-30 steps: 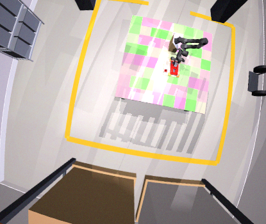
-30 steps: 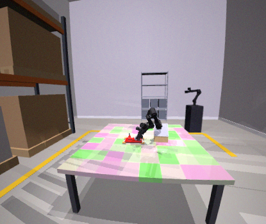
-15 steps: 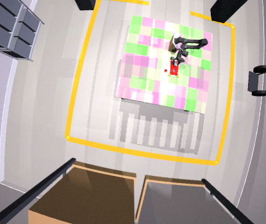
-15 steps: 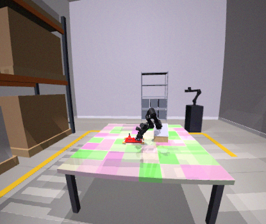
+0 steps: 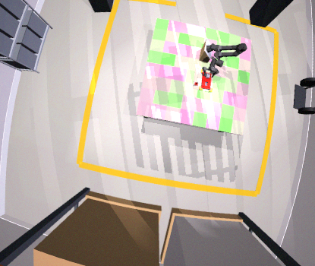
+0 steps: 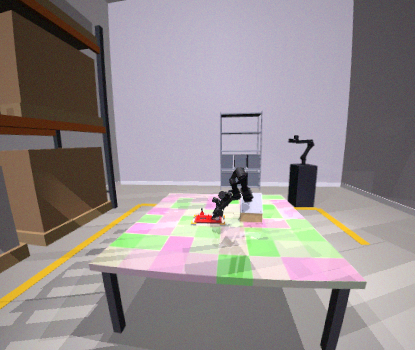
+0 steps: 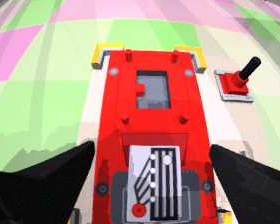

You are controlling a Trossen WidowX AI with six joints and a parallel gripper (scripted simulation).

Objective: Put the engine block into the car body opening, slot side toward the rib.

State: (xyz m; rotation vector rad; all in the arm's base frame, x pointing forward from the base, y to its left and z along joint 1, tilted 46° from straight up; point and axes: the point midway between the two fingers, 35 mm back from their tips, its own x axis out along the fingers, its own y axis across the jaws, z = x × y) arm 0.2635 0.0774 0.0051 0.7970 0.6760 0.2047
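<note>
Right now my gripper tip is 2 cm past the grey striped engine block and 1 cm above it.
</note>
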